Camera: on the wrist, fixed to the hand. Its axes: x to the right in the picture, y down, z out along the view.
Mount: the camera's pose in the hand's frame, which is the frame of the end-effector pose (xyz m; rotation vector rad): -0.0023 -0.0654 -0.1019 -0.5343 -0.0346 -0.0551
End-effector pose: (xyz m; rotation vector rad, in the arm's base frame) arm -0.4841 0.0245 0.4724 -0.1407 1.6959 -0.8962
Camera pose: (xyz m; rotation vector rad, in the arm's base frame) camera -0.5952 0.0292 0.5203 -0.5593 1.8716 -0.4570
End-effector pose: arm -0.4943 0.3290 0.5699 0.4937 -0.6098 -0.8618
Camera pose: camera -0.4628 0.3100 0.4545 0.0110 -0.3751 -1.0425
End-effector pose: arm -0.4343 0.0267 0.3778 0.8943 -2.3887 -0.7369
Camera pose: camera -0.3431 -0.0455 0.4114 0.7200 -2.0368 -1.3358
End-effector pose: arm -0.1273 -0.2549 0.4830 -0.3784 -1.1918 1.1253
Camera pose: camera -0.0065 -0.2552 0.4915 -0.7286 -1.5204 0.7549
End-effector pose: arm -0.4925 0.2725 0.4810 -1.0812 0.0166 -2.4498
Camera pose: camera -0.5892 0.3146 0.4215 -1.3495 0.6711 -2.5405
